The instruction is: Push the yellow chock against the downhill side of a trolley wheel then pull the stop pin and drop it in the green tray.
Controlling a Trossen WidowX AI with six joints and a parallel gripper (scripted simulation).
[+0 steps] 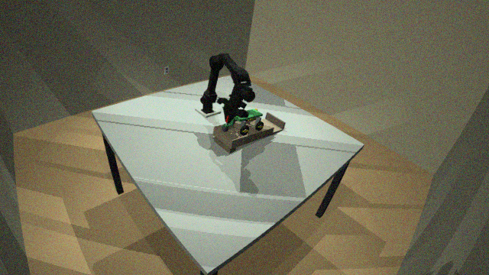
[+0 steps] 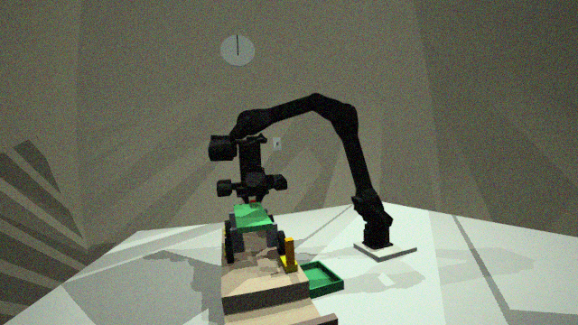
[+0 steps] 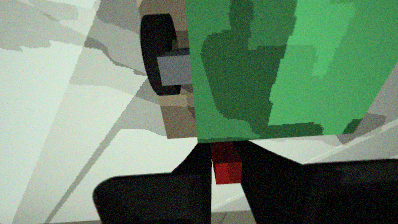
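The yellow chock lies 4 cm behind my gripper tip, 23 cm to the left of it and 5 cm below it. Round my gripper tip: ramp 2 cm ahead, 12 cm to the left, 8 cm below; then red-headed stop pin right at my gripper tip; then trolley 2 cm ahead, 12 cm to the left, 2 cm below.
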